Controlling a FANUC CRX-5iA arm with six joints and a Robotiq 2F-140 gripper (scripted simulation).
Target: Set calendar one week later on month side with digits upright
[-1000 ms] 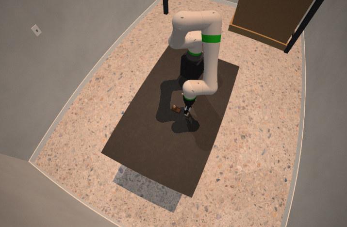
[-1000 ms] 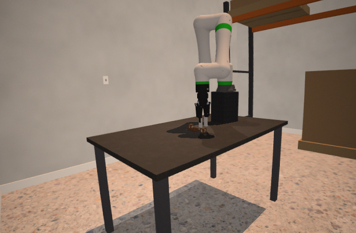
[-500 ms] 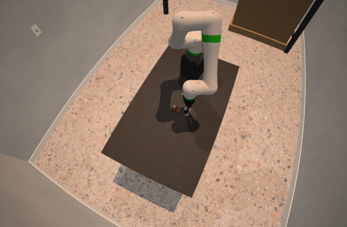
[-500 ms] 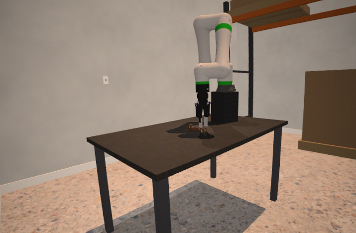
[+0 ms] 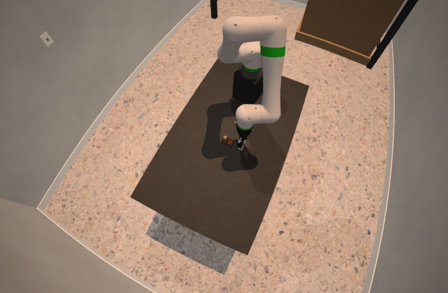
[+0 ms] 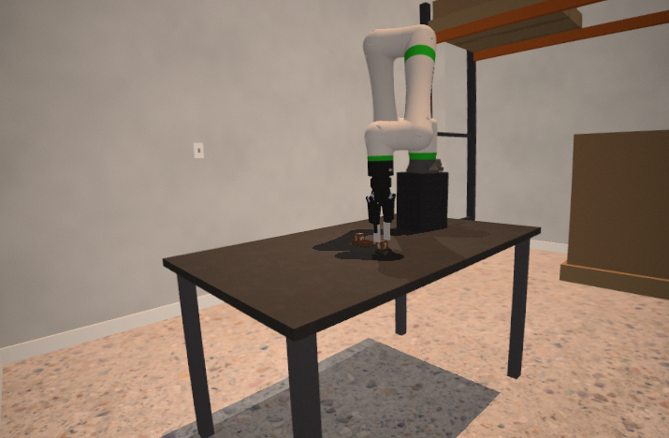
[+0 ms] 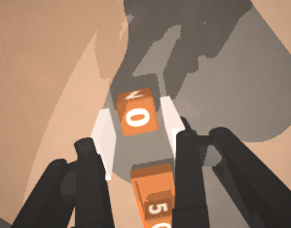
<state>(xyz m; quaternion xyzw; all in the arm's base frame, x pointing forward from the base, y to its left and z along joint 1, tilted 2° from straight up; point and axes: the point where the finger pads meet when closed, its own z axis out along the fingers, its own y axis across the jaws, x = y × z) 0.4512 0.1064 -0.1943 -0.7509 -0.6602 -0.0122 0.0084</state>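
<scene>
My hand is 2 cm past the brown tray, 11 cm to the left of it and 5 cm above it.
</scene>
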